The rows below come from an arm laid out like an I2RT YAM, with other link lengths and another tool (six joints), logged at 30 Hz.
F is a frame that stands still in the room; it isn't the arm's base.
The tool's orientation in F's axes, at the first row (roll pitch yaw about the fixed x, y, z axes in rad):
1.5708 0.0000 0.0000
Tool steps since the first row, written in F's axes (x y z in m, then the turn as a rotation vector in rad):
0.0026 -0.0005 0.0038 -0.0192 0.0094 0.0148
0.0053 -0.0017 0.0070 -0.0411 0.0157 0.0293
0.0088 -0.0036 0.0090 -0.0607 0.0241 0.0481
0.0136 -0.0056 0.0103 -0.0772 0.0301 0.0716
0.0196 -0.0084 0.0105 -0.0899 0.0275 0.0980
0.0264 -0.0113 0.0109 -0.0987 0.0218 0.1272
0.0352 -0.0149 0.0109 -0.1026 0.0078 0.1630
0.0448 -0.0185 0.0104 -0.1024 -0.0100 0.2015
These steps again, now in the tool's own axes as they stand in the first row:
0.0026 0.0038 0.0005 -0.0192 0.0148 -0.0094
0.0053 0.0070 0.0017 -0.0411 0.0293 -0.0157
0.0088 0.0090 0.0036 -0.0607 0.0481 -0.0241
0.0136 0.0103 0.0056 -0.0772 0.0716 -0.0301
0.0196 0.0105 0.0084 -0.0899 0.0980 -0.0275
0.0264 0.0109 0.0113 -0.0987 0.1272 -0.0218
0.0352 0.0109 0.0149 -0.1026 0.1630 -0.0078
0.0448 0.0104 0.0185 -0.1024 0.2015 0.0100

